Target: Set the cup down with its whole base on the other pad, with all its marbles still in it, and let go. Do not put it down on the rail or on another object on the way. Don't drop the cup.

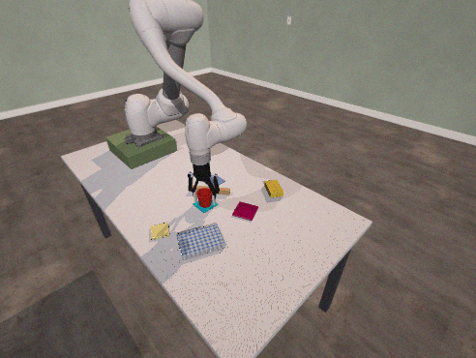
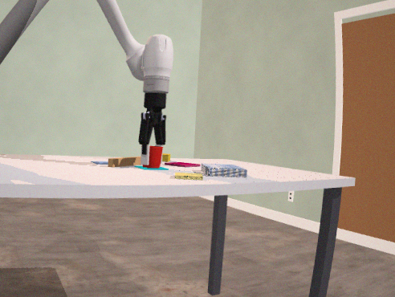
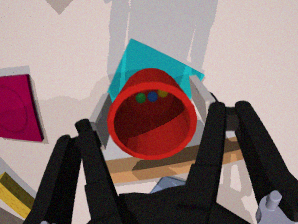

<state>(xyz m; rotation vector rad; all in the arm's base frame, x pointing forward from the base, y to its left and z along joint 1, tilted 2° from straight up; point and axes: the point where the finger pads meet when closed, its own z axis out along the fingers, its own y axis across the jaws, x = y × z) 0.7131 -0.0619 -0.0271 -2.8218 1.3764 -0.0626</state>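
The red cup lies 20 mm below my hand. Round my hand: wooden rail (60 mm behind, 80 mm to the left, 40 mm below); then blue marble (20 mm below); then teal pad (50 mm below).
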